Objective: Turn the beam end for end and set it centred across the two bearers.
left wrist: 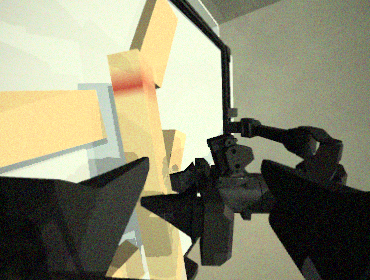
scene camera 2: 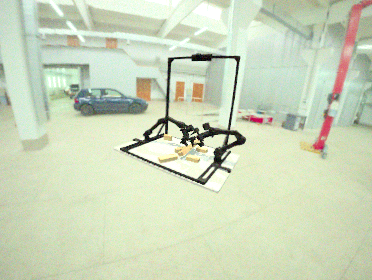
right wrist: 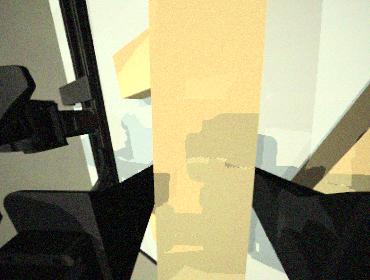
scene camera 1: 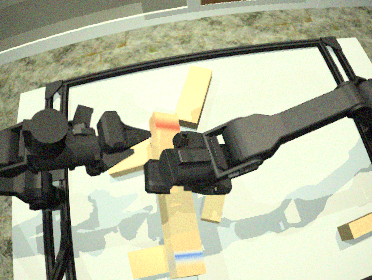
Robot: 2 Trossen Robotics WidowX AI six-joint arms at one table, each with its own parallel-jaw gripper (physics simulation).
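Where they show: left gripper, fingertip midpoint: [left wrist: 204, 163] [scene camera 2: 191, 139] [scene camera 1: 142, 143]; right gripper, fingertip midpoint: [left wrist: 148, 189] [scene camera 2: 190, 147] [right wrist: 199, 167] [scene camera 1: 171, 188]; left arm's base, link origin: [scene camera 2: 217, 162] [right wrist: 91, 121] [scene camera 1: 53, 198]; right arm's base, link origin: [left wrist: 229, 127] [scene camera 2: 146, 140].
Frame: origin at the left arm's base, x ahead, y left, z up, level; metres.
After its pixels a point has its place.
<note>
The long wooden beam [scene camera 1: 181, 220] @[x 0.327, y -0.116, z 0.089 m] [left wrist: 135, 120] @[x 0.297, y 0.069, z 0.069 m] [right wrist: 207, 75] @[x 0.333, y 0.031, z 0.071 m] runs from top to bottom in scene camera 1, its red band near the upper end and its blue band near the lower end. My right gripper [scene camera 1: 170, 175] @[x 0.317, y -0.035, z 0.054 m] [right wrist: 199, 167] @[x 0.317, y -0.035, z 0.054 m] is shut across the beam's middle; its fingertips are hidden from above in scene camera 1. My left gripper [scene camera 1: 129, 152] is open and empty, just left of the beam's red-banded part, over a block [scene camera 1: 131, 163] @[x 0.228, y 0.053, z 0.019 m] [left wrist: 50, 122] @[x 0.229, y 0.074, z 0.019 m]. Which blocks are the two bearers I cannot tell.
One block [scene camera 1: 195, 95] @[x 0.419, y 0.211, z 0.019 m] [left wrist: 155, 45] @[x 0.400, y 0.205, z 0.019 m] lies beyond the red end. A block [scene camera 1: 213, 207] @[x 0.401, y -0.091, z 0.025 m] [left wrist: 175, 145] @[x 0.430, y 0.008, z 0.025 m] lies right of the beam, another [scene camera 1: 145, 262] @[x 0.227, y -0.189, z 0.019 m] left of the blue end, another [scene camera 1: 359, 226] @[x 0.733, y -0.226, z 0.044 m] far right. A black frame [scene camera 1: 200, 58] @[x 0.464, y 0.362, z -0.011 m] edges the white table top.
</note>
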